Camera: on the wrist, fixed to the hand. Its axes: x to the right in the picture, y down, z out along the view.
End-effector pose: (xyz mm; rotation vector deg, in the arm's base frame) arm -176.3 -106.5 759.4 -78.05 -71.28 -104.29
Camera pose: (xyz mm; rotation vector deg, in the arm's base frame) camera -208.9 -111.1 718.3 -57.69 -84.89 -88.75
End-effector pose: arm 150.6 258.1 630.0 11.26 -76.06 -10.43
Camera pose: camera 163.6 227.3 589.3 32.09 -70.76 3.31
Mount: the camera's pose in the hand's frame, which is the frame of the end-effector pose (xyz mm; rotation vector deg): -27.8 -39.6 -20.8 22.58 6.60 -2.40
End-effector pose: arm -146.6 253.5 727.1 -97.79 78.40 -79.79
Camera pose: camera -150.1 296.3 757.6 -81.39 59.14 -96.10
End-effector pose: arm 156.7 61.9 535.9 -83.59 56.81 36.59
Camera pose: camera 173.9 45.0 582.7 -67.15 63.17 17.62
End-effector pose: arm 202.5 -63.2 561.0 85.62 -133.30 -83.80
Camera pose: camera 255.0 -61.8 557.0 -88.96 140.83 49.60
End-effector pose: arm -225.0 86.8 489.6 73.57 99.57 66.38
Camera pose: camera -249.7 50.1 461.1 81.32 122.88 52.04
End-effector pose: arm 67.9 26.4 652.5 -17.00 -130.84 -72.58
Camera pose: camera 81.6 -11.0 618.0 -1.98 -136.56 -45.96
